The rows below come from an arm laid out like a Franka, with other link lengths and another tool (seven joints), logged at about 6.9 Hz.
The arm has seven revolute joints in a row. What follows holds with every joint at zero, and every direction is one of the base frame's.
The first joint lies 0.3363 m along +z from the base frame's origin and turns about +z.
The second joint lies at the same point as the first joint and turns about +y.
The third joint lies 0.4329 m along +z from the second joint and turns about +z.
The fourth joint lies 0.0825 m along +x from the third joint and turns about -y.
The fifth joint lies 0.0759 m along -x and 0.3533 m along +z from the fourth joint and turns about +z.
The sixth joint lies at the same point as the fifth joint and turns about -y.
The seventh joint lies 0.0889 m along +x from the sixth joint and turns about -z.
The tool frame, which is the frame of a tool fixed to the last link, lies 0.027 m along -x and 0.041 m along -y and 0.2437 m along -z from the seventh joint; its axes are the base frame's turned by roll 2.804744, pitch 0 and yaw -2.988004 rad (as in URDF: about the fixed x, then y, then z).
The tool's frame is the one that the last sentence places.
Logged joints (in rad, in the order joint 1, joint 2, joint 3, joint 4, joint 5, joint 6, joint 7), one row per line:
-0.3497, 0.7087, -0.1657, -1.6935, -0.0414, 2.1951, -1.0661
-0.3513, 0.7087, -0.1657, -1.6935, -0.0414, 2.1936, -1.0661
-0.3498, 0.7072, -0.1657, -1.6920, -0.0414, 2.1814, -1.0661
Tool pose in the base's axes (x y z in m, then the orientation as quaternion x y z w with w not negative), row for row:
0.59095, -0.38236, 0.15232, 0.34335, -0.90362, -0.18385, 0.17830
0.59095, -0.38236, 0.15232, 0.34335, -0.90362, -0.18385, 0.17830
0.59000, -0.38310, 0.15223, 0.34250, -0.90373, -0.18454, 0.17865
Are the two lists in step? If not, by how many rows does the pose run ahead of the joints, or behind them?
The pose runs 1 row behind the joints: the pose in row i belongs to the joints in row i - 1.
